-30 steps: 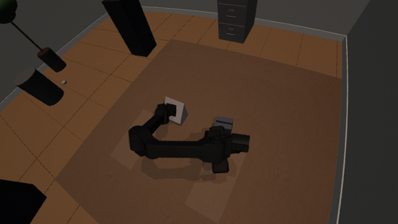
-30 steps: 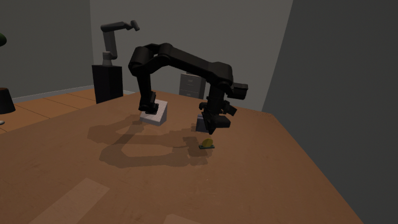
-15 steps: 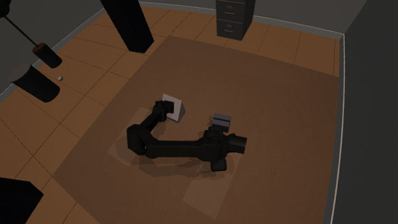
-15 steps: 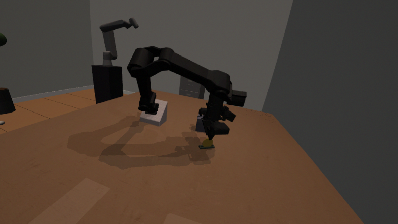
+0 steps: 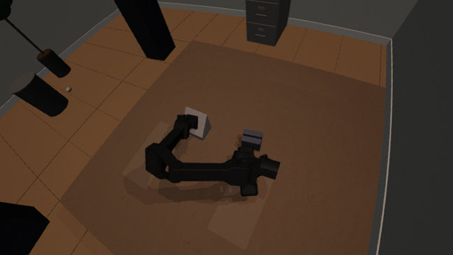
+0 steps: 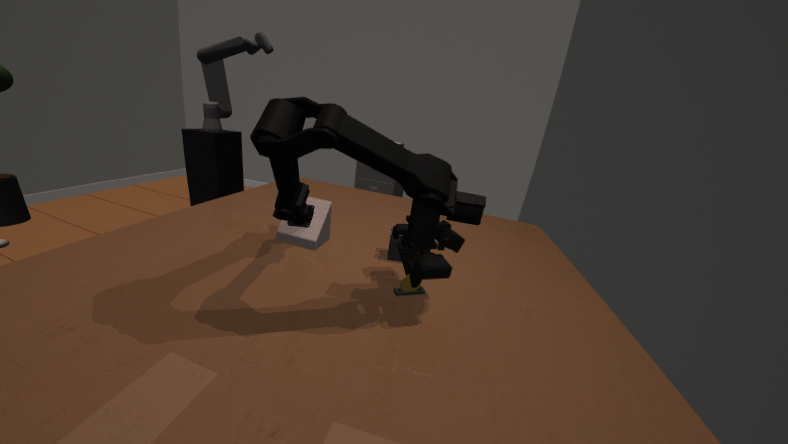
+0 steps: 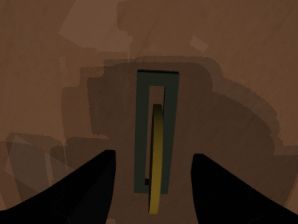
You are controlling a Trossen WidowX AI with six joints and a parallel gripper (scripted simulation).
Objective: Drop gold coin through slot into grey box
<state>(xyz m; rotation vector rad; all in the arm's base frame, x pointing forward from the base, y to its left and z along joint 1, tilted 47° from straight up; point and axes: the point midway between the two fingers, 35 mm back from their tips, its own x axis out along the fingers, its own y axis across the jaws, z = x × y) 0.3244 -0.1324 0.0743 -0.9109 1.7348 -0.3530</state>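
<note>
The gold coin is right at my gripper tip.
</note>
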